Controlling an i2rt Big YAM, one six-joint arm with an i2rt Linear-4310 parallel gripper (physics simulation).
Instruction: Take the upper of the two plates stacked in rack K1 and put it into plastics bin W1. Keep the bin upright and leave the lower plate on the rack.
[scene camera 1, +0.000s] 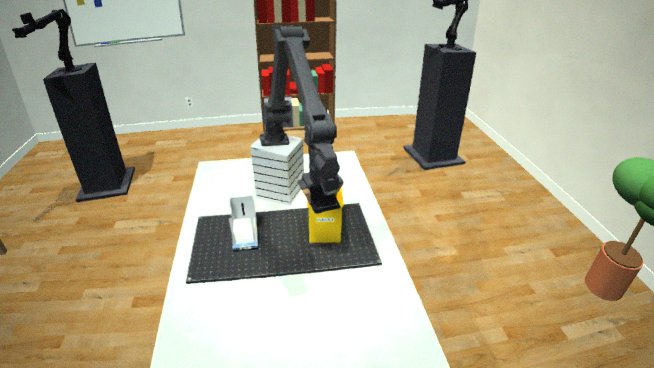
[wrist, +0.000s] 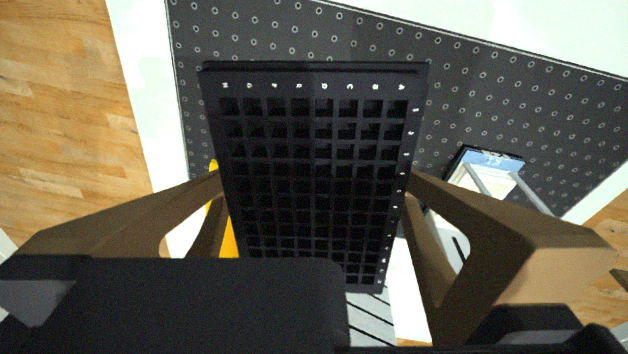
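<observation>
A black multi-well plate (scene camera 1: 325, 204) (wrist: 315, 150) is held between the two brown fingers of my gripper (scene camera 1: 322, 192) (wrist: 314, 175), which is shut on its long sides. The plate is over the top of the yellow bin W1 (scene camera 1: 325, 231) (wrist: 229, 245) and hides most of its opening. The bin stands upright. Whether the plate's lower edge is inside the rim cannot be told. Rack K1 (scene camera 1: 243, 206) (wrist: 492, 159), grey with a blue label, stands to the left in the scene view. A cream lower plate (scene camera 1: 243, 229) (wrist: 497, 184) lies in it.
Bin and rack stand on a black perforated board (scene camera 1: 280, 255) (wrist: 350, 31) on a white table (scene camera 1: 300, 320). The arm's striped grey base block (scene camera 1: 270, 175) (wrist: 370, 320) stands behind the board. The rack's upright grey posts show in the wrist view.
</observation>
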